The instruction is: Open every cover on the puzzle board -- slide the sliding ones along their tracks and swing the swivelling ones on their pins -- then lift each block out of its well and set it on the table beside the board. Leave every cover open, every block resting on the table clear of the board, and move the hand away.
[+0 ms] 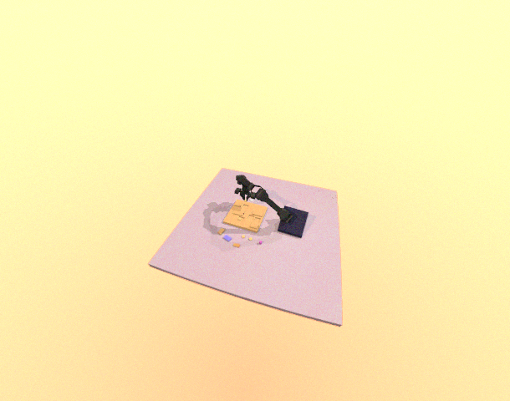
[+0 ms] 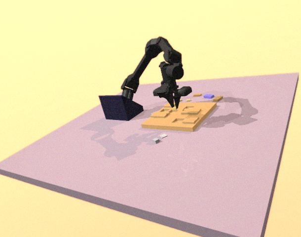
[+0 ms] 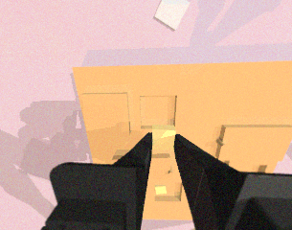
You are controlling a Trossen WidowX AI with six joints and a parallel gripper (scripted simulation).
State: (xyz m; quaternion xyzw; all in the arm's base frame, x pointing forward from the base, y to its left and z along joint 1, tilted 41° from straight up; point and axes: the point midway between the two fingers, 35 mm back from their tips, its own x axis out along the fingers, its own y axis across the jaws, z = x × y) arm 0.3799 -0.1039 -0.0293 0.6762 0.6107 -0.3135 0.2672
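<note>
Right now my gripper tip is 180 mm to the left of the grey cube, 80 mm above it and 30 mm past it. Round my gripper tip: magenta block: 330 mm to the left, 230 mm behind, 80 mm below; then blue block: 370 mm to the left, 80 mm below, 20 mm ahead.
</note>
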